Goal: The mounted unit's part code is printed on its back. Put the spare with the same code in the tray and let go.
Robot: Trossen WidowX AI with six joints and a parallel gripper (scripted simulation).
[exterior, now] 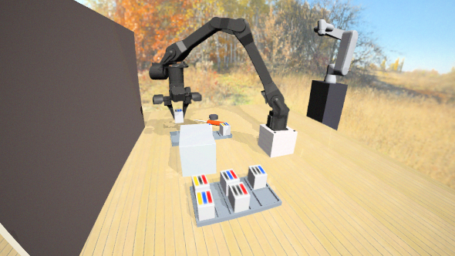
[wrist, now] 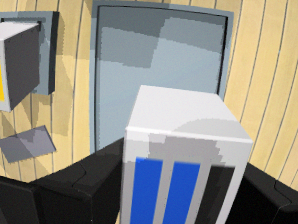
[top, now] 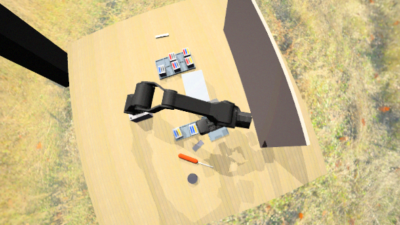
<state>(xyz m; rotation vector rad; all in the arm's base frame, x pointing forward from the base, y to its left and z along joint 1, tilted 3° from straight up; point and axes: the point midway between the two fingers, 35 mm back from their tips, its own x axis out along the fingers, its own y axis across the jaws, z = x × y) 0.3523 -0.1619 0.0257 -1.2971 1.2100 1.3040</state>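
Now: gripper tip 10 mm past the grey-blue tray and 80 mm above it. From my gripper tip the other things lie so: dark disc (180 mm behind, 230 mm to the right, 80 mm below); white spare (20 mm above); pale grey box (60 mm behind, 200 mm to the left, 40 mm below).
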